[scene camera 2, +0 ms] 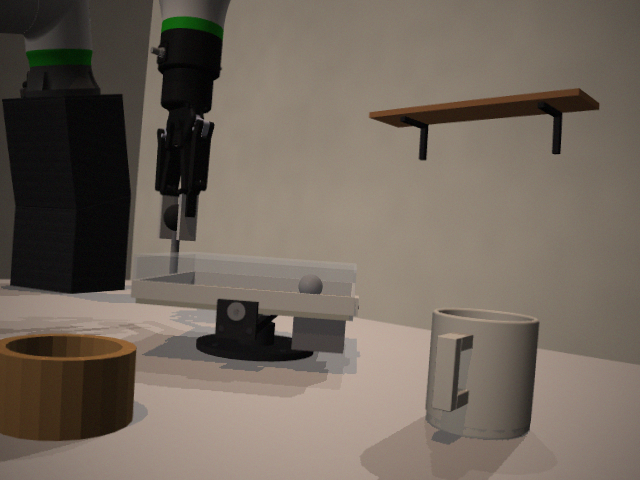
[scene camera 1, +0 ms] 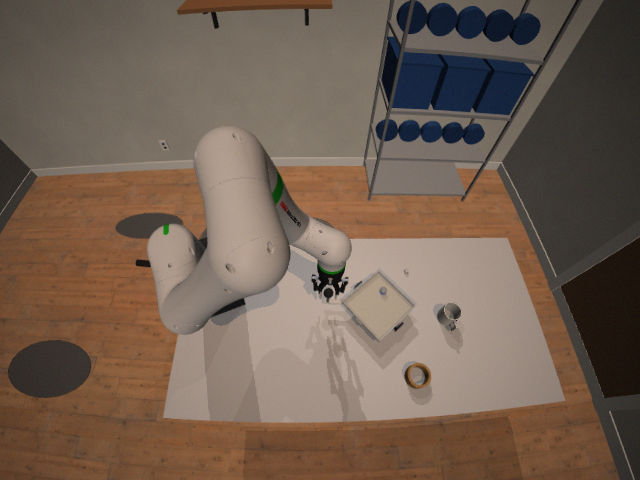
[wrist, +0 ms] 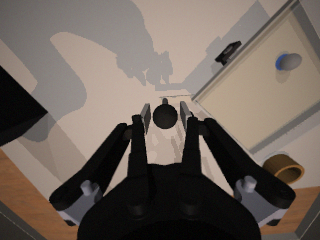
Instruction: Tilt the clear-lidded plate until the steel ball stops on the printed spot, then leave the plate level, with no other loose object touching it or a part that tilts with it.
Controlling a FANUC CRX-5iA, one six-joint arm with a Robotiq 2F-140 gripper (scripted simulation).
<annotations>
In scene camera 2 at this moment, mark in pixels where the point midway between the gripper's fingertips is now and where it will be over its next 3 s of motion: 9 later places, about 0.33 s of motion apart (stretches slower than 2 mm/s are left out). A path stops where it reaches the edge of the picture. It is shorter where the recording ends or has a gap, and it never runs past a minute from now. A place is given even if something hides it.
The gripper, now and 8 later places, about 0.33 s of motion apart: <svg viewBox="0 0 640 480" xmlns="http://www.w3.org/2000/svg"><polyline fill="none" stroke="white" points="175,239 175,238 176,233 177,225 177,212 178,204 178,200 179,194 179,185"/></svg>
</annotations>
